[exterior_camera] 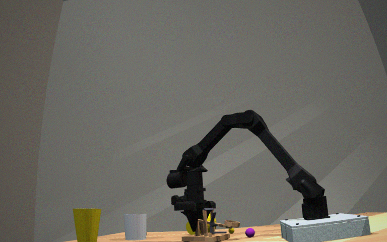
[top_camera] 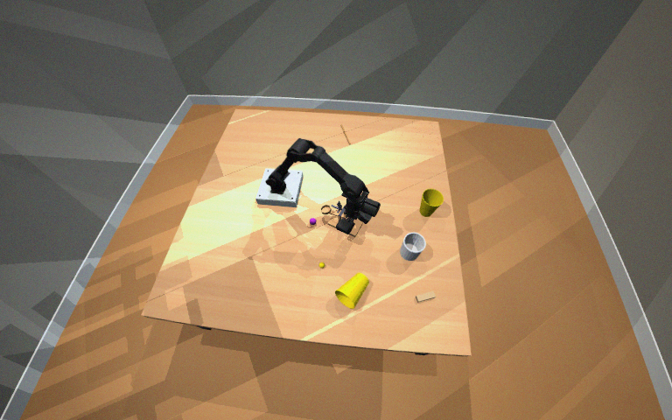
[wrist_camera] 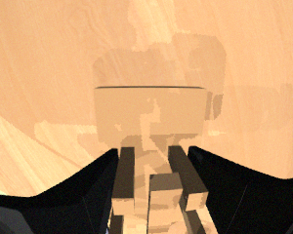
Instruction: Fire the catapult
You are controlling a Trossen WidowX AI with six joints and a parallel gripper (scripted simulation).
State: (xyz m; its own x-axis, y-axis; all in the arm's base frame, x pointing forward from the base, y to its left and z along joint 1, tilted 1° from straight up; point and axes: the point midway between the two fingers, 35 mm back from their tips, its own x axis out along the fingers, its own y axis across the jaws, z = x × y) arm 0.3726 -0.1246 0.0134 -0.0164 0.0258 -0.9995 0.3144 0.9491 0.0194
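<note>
Now: gripper tip 170 mm past the purple ball, 10 mm to the left of it and 20 mm above it. Also, from my gripper tip: white mug 270 mm ahead, 80 mm to the right; then wooden catapult 60 mm behind, 40 mm to the left, 20 mm above; then yellow ball 90 mm behind, 210 mm to the right, 20 mm below.
</note>
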